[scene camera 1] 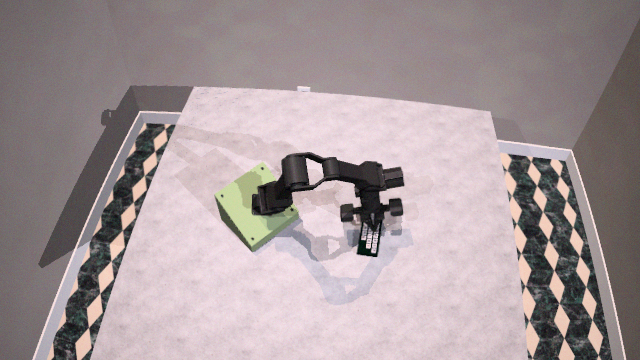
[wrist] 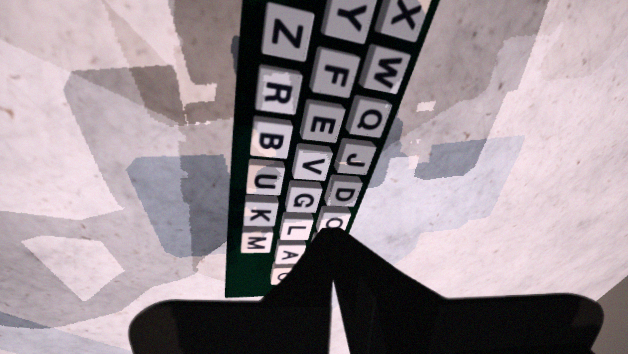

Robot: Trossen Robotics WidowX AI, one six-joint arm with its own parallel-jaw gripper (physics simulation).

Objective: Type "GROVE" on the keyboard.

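Frame: origin at the arm's base, x back, y left, z down, level; millimetres.
Seen in the pictures: gripper, fingertip midpoint: (scene camera 1: pixel 374 231) (wrist: pixel 330 237); arm's base, origin of the base link: (scene camera 1: pixel 262 205).
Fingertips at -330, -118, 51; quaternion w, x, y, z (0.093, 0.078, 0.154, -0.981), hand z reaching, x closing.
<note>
Offsets run from my fingertips to a thing's middle, as dx, dy, dz. Level surfaces: height alone.
The dark green keyboard {+2, +24, +23} (scene camera 1: pixel 362 249) (wrist: pixel 245 280) with white letter keys lies on the table. In the wrist view the G key {+7, +11, +17} (wrist: pixel 302 200), R key {+9, +60, +17} (wrist: pixel 278 93), V key {+1, +28, +17} (wrist: pixel 312 166) and E key {-5, +45, +17} (wrist: pixel 323 123) show in full. The O key {-5, -8, +17} (wrist: pixel 333 221) shows partly, its lower edge hidden by the fingertips. My gripper (scene camera 1: pixel 373 228) (wrist: pixel 330 237) is shut with nothing between its fingers. It points down over the keyboard, its tips at the O key in the wrist view; whether they touch it I cannot tell. The fingers hide the keys below O.
The arm stands on a green sloped block (scene camera 1: pixel 235 202) left of the keyboard. The pale table {dz +31} (scene camera 1: pixel 300 320) extends around both. A small white object (scene camera 1: pixel 303 89) shows at the table's far edge. Shadows of the arm fall beside the keyboard.
</note>
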